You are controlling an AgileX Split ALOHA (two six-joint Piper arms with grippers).
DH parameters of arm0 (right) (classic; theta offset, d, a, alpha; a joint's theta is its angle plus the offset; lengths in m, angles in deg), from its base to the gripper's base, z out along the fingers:
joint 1: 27.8 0.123 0 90
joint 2: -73.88 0 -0.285 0
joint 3: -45.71 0 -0.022 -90
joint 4: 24.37 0.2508 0 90
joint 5: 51.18 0 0.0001 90
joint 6: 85.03 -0.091 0 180
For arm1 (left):
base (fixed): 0 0 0 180
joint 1: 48.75 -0.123 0 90
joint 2: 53.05 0 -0.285 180
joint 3: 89.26 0 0.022 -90
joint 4: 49.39 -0.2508 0 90
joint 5: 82.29 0 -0.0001 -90
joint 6: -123.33 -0.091 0 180
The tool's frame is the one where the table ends.
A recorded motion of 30 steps. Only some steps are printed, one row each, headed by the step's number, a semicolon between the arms.
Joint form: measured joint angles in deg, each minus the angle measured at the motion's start. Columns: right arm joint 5, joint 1, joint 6, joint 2, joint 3, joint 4; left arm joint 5, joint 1, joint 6, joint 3, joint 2, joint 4.
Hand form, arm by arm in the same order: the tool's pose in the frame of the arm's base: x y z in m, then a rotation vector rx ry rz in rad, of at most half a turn. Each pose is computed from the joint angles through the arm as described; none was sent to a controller.
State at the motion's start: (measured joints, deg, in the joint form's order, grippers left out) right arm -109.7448 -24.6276 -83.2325 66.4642 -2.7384 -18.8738; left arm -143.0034 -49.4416 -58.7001 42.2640 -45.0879 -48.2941
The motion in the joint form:
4: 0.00 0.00 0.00 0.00 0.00 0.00; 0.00 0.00 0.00 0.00 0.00 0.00
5: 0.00 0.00 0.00 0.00 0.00 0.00; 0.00 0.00 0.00 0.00 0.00 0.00
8: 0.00 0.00 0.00 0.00 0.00 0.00; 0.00 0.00 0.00 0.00 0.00 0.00
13: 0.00 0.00 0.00 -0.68 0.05 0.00; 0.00 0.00 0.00 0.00 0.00 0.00
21: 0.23 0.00 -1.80 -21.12 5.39 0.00; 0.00 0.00 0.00 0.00 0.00 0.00
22: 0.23 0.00 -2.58 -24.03 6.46 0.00; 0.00 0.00 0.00 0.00 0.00 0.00
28: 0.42 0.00 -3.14 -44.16 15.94 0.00; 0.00 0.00 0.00 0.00 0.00 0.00
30: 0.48 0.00 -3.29 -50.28 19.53 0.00; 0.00 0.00 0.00 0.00 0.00 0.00
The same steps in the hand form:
4: -0.0052 0.0072 0.2813 -0.0892 1.9939 0.1293; -0.0045 -0.0016 0.2779 0.0247 2.0444 0.0068
5: -0.0052 0.0072 0.2813 -0.0892 1.9939 0.1293; -0.0045 -0.0016 0.2779 0.0247 2.0444 0.0068
8: -0.0052 0.0072 0.2813 -0.0892 1.9939 0.1293; -0.0045 -0.0016 0.2779 0.0247 2.0444 0.0068
13: -0.0034 0.0073 0.2816 -0.0891 2.0049 0.1295; -0.0045 -0.0016 0.2779 0.0247 2.0444 0.0068
21: 0.0498 0.0102 0.3011 -0.0488 2.2666 0.1486; -0.0045 -0.0016 0.2779 0.0247 2.0444 0.0068
22: 0.0582 0.0107 0.3039 -0.0321 2.2995 0.1553; -0.0045 -0.0016 0.2779 0.0247 2.0444 0.0068
28: 0.1251 0.0144 0.3224 -0.0114 2.4826 0.1561; -0.0045 -0.0016 0.2779 0.0247 2.0444 0.0068
30: 0.1486 0.0157 0.3267 -0.0057 2.5259 0.1559; -0.0045 -0.0016 0.2779 0.0247 2.0444 0.0068

